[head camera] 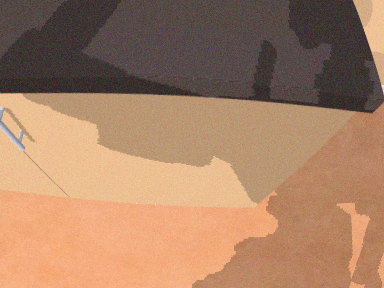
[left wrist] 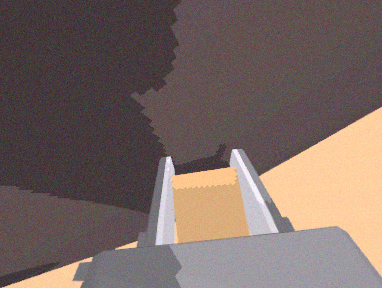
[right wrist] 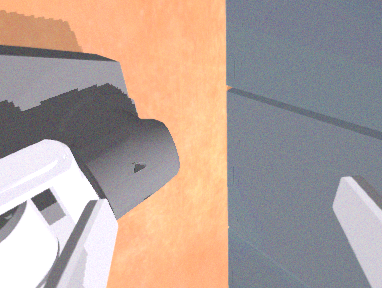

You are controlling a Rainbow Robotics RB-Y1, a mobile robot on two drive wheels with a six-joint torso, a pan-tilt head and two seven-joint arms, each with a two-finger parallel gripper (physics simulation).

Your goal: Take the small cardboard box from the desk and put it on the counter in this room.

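Places are measured from the robot's base along level axes (x ahead, y left, z up), in centimetres.
Where they show: left gripper, between the fingertips: (left wrist: 201,160); right gripper, between the fingertips: (right wrist: 221,202).
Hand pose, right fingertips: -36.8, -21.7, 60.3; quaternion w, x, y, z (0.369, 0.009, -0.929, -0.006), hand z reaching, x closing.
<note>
Each offset is from my right fingertips to the top centre of the thing, as dx, dy, dz. "spot": to the spot under its first point. Level surfaces: height alone.
The small cardboard box {spot: +107.5, +38.2, +36.0} (left wrist: 210,212) is a plain tan block between the fingers of my left gripper (left wrist: 201,160), which is shut on it. Behind the box in the left wrist view is the dark top of the counter {dz +30.8} (head camera: 200,47) (left wrist: 280,65); how far the box is above it I cannot tell. My right gripper (right wrist: 221,202) is open, its two pale fingers wide apart with no object between them. In the head view the counter top spans the upper part, with arm-like shadows on it; neither gripper can be made out there. The desk cannot be identified.
Below the counter top is a tan cabinet front {spot: +94.9, +21.9, -20.9} (head camera: 165,185) with a grey metal handle {spot: +92.4, +48.6, +13.5} (head camera: 12,136) at the left. The orange-brown floor {dz -60.2} (head camera: 125,245) (right wrist: 175,65) lies before it. A blue-grey panelled surface (right wrist: 300,190) fills the right of the right wrist view; dark robot parts (right wrist: 135,160) are at left.
</note>
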